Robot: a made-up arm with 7 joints.
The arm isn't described. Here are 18 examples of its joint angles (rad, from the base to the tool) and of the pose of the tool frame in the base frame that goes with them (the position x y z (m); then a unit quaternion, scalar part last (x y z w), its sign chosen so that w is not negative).
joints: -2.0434 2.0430 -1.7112 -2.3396 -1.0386 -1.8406 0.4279
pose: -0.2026 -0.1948 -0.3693 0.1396 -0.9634 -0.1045 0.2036
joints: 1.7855 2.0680 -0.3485 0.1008 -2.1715 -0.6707 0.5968
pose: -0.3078 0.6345 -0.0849 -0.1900 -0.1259 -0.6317 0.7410
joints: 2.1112 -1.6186 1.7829 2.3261 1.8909 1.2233 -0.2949
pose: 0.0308 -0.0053 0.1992 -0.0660 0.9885 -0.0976 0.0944
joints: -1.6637 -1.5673 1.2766 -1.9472 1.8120 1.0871 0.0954
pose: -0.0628 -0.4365 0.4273 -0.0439 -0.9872 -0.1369 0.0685
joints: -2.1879 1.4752 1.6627 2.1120 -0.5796 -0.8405 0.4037
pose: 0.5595 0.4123 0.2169 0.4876 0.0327 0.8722 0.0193
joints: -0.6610 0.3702 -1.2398 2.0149 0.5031 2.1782 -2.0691
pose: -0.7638 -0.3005 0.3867 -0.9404 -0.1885 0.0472 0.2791
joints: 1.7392 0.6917 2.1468 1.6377 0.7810 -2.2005 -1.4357
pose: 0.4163 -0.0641 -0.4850 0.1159 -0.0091 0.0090 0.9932
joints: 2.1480 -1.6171 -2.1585 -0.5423 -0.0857 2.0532 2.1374
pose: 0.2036 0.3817 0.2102 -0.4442 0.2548 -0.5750 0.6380
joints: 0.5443 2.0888 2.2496 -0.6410 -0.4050 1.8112 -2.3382
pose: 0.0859 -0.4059 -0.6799 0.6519 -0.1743 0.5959 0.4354
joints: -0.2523 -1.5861 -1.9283 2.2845 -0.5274 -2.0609 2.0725
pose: 0.5450 -0.1325 0.3913 -0.3031 0.7936 -0.4553 0.2664
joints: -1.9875 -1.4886 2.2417 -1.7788 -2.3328 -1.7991 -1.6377
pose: 0.2721 -0.2721 0.3016 -0.1224 -0.1035 0.0847 0.9834
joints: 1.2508 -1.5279 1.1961 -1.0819 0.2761 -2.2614 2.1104
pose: -0.7427 0.0824 -0.6994 0.8946 0.0104 0.2209 0.3882
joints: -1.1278 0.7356 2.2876 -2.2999 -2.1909 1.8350 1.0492
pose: -0.0343 -0.5332 0.5685 -0.0176 -0.9125 0.1450 0.3820
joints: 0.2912 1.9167 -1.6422 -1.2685 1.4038 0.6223 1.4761
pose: -0.1977 -0.3573 -0.3774 0.0061 -0.7044 -0.7069 0.0631
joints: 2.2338 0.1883 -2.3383 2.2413 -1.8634 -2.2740 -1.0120
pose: -0.1945 -0.0287 -0.3969 0.2906 -0.3276 -0.4598 0.7725
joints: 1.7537 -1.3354 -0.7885 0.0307 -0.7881 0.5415 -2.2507
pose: 0.2502 0.4277 -0.4843 -0.6370 0.5162 0.1771 0.5444
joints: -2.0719 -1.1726 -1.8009 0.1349 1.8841 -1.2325 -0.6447
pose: -0.0300 0.4748 0.1113 -0.0769 0.8213 0.5643 0.0350
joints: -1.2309 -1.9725 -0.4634 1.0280 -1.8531 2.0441 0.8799
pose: 0.0573 -0.0407 0.3536 -0.7451 0.1571 0.6435 0.0785
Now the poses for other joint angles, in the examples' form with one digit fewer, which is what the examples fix.
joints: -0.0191 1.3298 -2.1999 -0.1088 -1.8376 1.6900 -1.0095
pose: -0.128 -0.508 -0.380 0.264 -0.473 0.330 0.773
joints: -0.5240 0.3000 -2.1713 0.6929 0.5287 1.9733 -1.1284
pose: -0.051 -0.505 0.608 -0.771 0.256 0.405 0.420
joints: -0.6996 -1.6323 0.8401 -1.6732 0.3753 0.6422 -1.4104
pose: -0.419 -0.846 0.218 0.452 0.192 0.058 0.870
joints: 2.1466 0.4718 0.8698 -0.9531 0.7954 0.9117 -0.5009
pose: -0.530 0.171 0.070 -0.937 -0.297 -0.021 0.185
